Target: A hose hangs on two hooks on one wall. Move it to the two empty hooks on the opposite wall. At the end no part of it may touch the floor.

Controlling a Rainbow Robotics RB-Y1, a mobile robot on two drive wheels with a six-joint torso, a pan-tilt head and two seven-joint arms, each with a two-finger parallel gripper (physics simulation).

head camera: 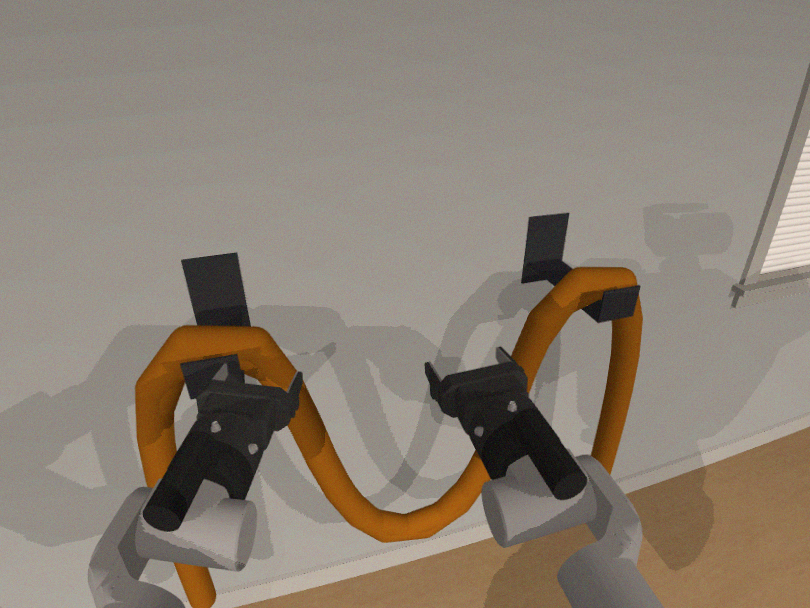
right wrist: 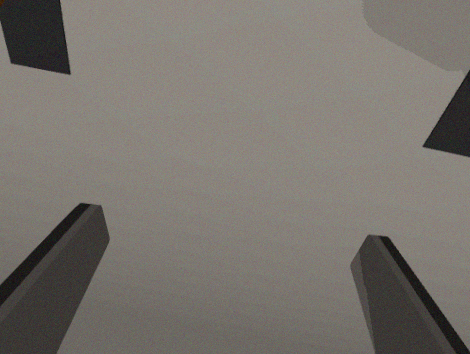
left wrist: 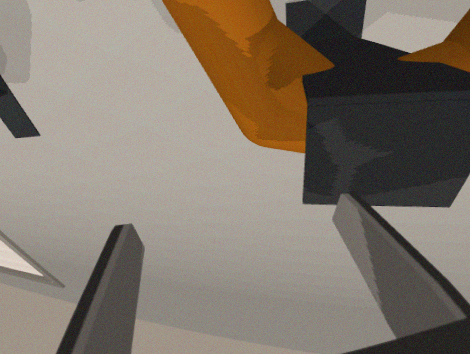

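The left gripper [head camera: 261, 372] is visible, and the left wrist view shows the left gripper [left wrist: 241, 221] as well. The head camera also shows the right gripper [head camera: 463, 359], while in the right wrist view there is again the right gripper [right wrist: 234, 236].
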